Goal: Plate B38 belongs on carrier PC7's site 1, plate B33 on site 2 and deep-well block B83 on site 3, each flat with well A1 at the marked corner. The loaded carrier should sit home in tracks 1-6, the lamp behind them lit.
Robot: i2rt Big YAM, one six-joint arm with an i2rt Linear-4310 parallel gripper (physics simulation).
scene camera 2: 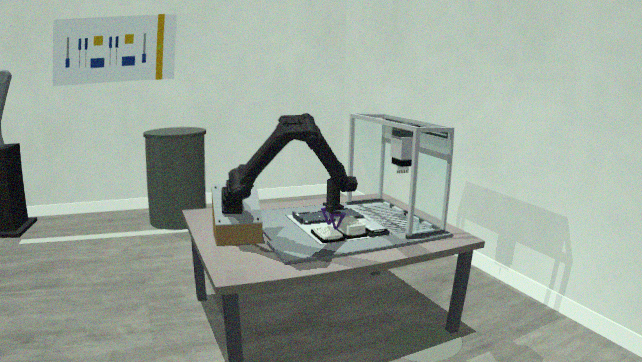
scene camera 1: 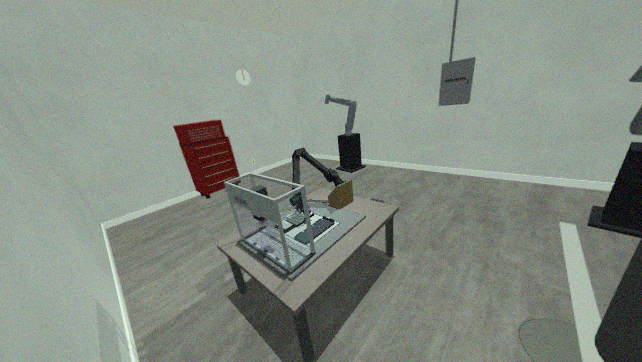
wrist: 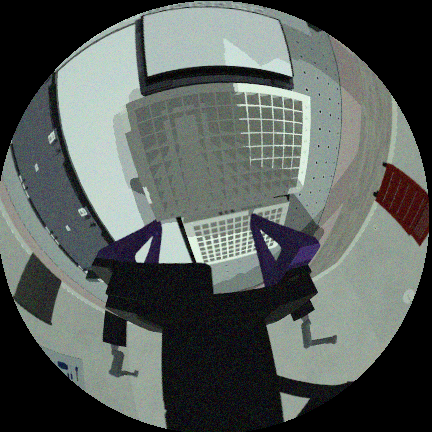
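Where they show: gripper, between the fingertips: point(scene camera 2: 332, 227) point(scene camera 1: 303, 215) point(wrist: 205, 220); arm's base, origin of its link: point(scene camera 2: 231, 201) point(scene camera 1: 341, 186).
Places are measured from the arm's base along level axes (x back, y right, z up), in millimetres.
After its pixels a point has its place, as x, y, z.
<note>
My gripper point(scene camera 2: 332, 225) @(-430, 25, -127) point(wrist: 205, 220) @(-430, 25, -127) is open and empty, its purple fingers pointing down over the deep-well block and plate row. The tall deep-well block point(scene camera 2: 354, 226) @(-503, 102, -103) point(wrist: 215, 145) @(-505, 30, -112), with large square wells, is the middle piece, partly in shadow. A white low plate point(scene camera 2: 327, 233) @(-388, 98, -128) point(wrist: 225, 242) @(-390, 50, -129) with small wells is on the robot-base side of it, partly behind the fingers in the wrist view. A smooth pale-topped plate point(wrist: 215, 42) @(-596, 31, -127) sits in a dark holder on the far side. The dark long carrier point(scene camera 1: 315, 231) @(-489, -212, -142) point(scene camera 2: 312, 217) @(-389, -168, -142) point(wrist: 47, 160) @(-527, -163, -143) lies beside the row. Labels and A1 corners are unreadable; no lit lamp is discernible.
A framed clear enclosure point(scene camera 1: 302, 215) @(-678, -397, 153) point(scene camera 2: 416, 185) @(-742, 178, 84) stands over the track deck point(scene camera 1: 267, 244) point(scene camera 2: 387, 215) @(-770, -162, -153), with a pipetting head point(scene camera 2: 401, 147) @(-783, -80, 201) hanging inside. The carrier and plates lie on a white mat point(wrist: 92, 95) @(-573, -83, -153) over a perforated grey board point(wrist: 320, 130) @(-541, 182, -153). The robot stands on a wooden-sided base point(scene camera 1: 341, 195) @(-72, -72, -45) point(scene camera 2: 239, 234) @(-23, 72, -122).
</note>
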